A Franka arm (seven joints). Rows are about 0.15 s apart.
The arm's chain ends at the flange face. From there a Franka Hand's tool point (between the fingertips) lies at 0.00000 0.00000 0.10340 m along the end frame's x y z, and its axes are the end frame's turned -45 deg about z.
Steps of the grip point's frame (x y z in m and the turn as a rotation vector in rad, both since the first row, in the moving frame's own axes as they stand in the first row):
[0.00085, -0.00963, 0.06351, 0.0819, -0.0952, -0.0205]
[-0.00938, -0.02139, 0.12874, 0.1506, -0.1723, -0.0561]
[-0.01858, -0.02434, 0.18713, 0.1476, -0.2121, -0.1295]
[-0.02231, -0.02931, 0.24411, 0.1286, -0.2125, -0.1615]
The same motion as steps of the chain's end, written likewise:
[0.00670, -0.00851, 0.06432, -0.0094, -0.1252, -0.0205]
[0.00159, -0.01072, 0.13143, -0.0153, -0.2283, -0.0561]
[-0.00472, -0.01041, 0.19056, -0.0456, -0.2543, -0.1295]
[-0.01242, -0.01299, 0.24728, -0.0593, -0.2412, -0.1615]

